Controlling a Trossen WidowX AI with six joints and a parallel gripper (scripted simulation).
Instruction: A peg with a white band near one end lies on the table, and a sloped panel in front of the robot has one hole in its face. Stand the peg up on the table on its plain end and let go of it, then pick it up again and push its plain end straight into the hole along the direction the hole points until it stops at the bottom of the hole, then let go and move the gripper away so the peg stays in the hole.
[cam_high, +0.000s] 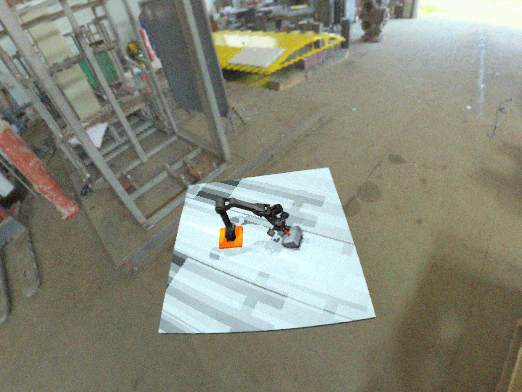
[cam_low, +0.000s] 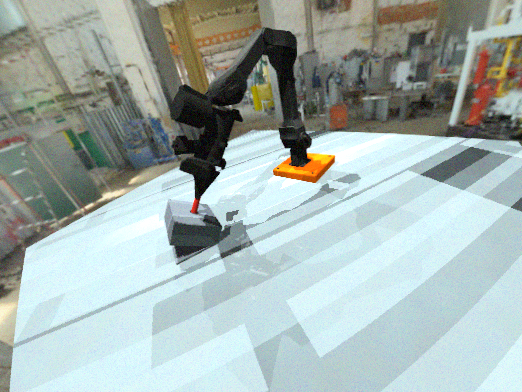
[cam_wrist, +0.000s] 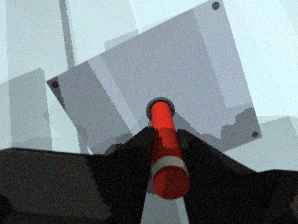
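My gripper tip is now 6 cm above the grey sloped panel, 4 cm short of it and 1 cm to the left of it. Also, from my gripper tip: red peg 1 cm behind, 1 cm above.
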